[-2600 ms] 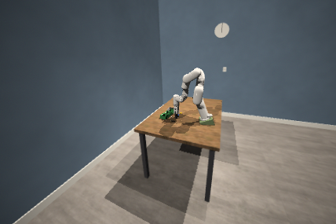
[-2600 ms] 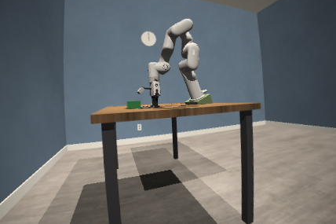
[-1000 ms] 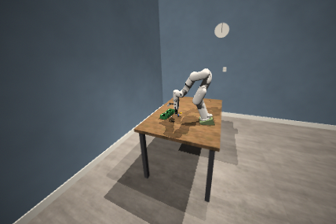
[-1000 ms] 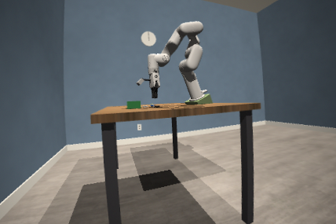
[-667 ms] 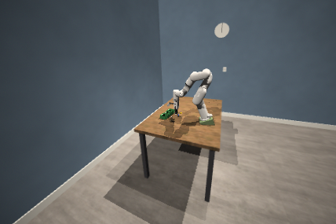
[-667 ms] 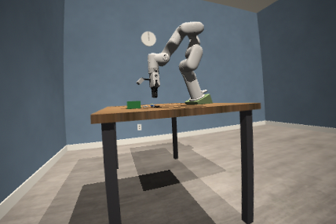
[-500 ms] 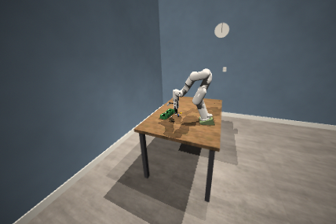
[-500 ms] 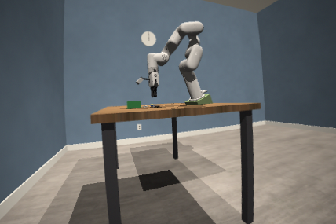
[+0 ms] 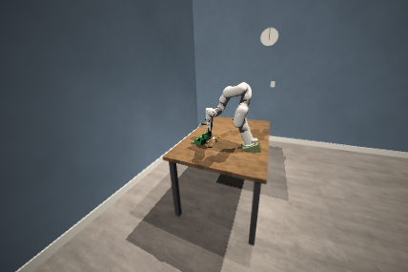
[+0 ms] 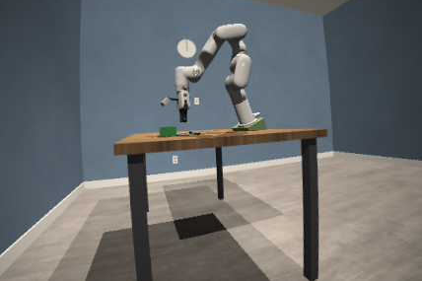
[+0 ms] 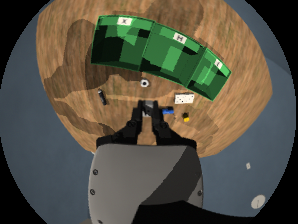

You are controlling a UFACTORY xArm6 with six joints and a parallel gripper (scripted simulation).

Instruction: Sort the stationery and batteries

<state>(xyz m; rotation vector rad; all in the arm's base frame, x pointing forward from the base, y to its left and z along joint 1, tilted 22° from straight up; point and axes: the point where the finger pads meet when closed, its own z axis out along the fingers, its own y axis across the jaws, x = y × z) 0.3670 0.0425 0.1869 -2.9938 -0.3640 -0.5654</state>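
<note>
Now: the bin 90 mm ahead of my hand, 70 mm below it and 10 mm to the right of it. From my hand the other things lie so: blue battery 80 mm below, 60 mm to the right, 50 mm behind; then pale patterned piece 100 mm to the right, 80 mm below; then white ring 90 mm below, 10 mm to the left, 10 mm ahead.
</note>
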